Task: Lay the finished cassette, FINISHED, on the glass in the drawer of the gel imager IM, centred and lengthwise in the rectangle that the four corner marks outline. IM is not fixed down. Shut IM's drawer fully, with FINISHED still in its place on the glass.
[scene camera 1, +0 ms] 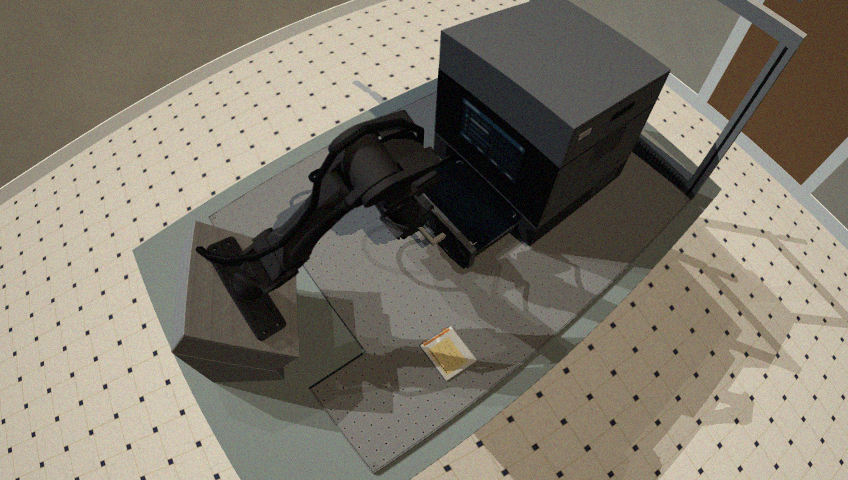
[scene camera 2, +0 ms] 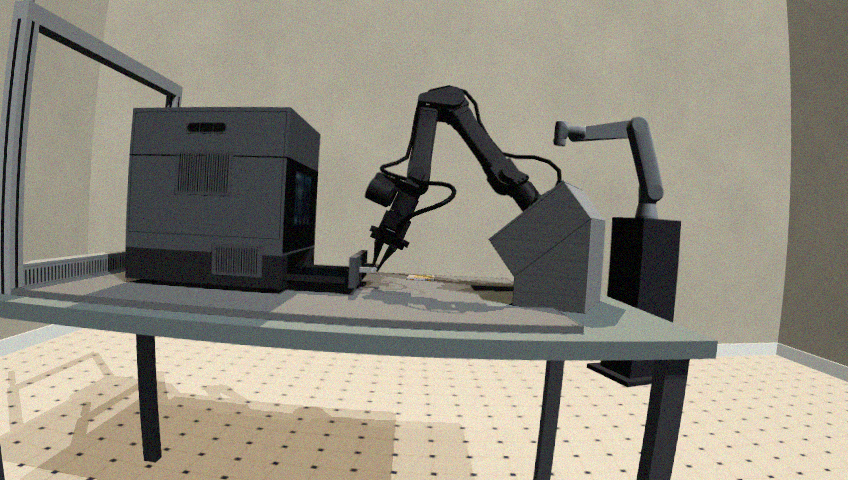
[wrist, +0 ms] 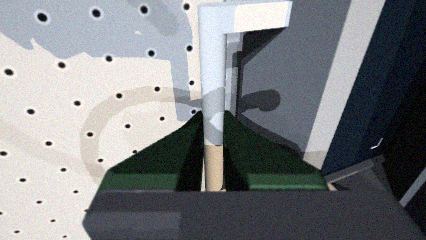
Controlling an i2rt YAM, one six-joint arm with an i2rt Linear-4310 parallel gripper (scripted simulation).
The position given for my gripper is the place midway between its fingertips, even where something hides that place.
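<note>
My gripper (scene camera 1: 418,226) is in view, and the wrist view shows my gripper (wrist: 213,119) as well. There is a cassette (scene camera 1: 448,353); in the wrist view the cassette is out of frame. I also see a gel imager IM (scene camera 1: 547,109) (scene camera 2: 216,195) (wrist: 394,175).
</note>
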